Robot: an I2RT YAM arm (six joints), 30 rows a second.
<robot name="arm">
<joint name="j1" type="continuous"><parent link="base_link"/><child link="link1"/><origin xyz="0.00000 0.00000 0.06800" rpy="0.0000 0.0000 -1.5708"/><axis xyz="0 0 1"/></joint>
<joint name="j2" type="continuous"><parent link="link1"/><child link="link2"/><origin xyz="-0.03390 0.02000 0.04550" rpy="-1.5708 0.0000 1.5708"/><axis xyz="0 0 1"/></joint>
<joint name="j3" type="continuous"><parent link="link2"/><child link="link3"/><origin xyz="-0.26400 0.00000 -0.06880" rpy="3.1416 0.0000 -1.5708"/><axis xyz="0 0 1"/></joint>
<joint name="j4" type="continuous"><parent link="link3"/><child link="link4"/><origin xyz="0.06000 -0.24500 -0.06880"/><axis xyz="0 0 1"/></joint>
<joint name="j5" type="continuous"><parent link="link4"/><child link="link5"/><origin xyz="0.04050 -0.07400 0.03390" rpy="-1.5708 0.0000 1.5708"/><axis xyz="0 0 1"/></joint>
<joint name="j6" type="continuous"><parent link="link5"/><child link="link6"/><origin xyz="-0.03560 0.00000 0.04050" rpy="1.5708 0.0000 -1.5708"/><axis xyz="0 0 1"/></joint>
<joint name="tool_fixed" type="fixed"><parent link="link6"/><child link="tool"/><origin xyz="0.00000 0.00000 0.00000" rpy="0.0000 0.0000 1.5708"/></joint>
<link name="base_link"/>
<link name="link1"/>
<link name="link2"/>
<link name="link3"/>
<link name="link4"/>
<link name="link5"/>
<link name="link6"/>
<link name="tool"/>
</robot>
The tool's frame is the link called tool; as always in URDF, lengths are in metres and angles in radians. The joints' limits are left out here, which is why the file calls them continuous.
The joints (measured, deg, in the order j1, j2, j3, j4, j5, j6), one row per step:
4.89, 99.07, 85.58, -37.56, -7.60, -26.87
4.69, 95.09, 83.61, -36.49, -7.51, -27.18
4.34, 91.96, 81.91, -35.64, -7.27, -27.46
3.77, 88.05, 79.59, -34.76, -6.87, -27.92
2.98, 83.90, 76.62, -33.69, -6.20, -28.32
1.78, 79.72, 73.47, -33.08, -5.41, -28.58
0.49, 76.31, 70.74, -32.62, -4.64, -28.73
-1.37, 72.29, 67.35, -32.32, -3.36, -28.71
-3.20, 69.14, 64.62, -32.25, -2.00, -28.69
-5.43, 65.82, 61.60, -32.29, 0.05, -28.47
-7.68, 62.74, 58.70, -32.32, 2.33, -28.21
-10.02, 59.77, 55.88, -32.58, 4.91, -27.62
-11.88, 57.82, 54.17, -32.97, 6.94, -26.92
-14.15, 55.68, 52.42, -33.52, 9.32, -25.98
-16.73, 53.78, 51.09, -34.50, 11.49, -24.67
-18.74, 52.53, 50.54, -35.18, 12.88, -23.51
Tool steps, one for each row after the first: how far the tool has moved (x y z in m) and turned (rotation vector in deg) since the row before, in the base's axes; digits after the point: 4 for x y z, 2 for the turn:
-0.0137, -0.0025, 0.0149, -0.01, -3.13, -0.02
-0.0113, -0.0033, 0.0101, -0.18, -2.34, -0.31
-0.0149, -0.0048, 0.0103, -0.43, -2.56, -0.54
-0.0163, -0.0060, 0.0070, -0.61, -2.34, -1.02
-0.0172, -0.0078, 0.0041, -0.64, -1.69, -1.64
-0.0142, -0.0075, 0.0014, -0.58, -1.16, -1.80
-0.0171, -0.0099, -0.0009, -0.77, -0.92, -2.88
-0.0137, -0.0089, -0.0022, -0.82, -0.46, -2.93
-0.0148, -0.0101, -0.0042, -1.06, -0.18, -4.01
-0.0140, -0.0094, -0.0051, -1.16, -0.02, -4.24
-0.0139, -0.0089, -0.0060, -1.03, 0.23, -4.77
-0.0097, -0.0067, -0.0038, -0.62, 0.20, -3.91
-0.0111, -0.0075, -0.0038, -0.65, 0.18, -4.73
-0.0110, -0.0078, -0.0031, -0.22, 0.24, -5.09
-0.0077, -0.0056, -0.0003, -0.02, -0.27, -3.80

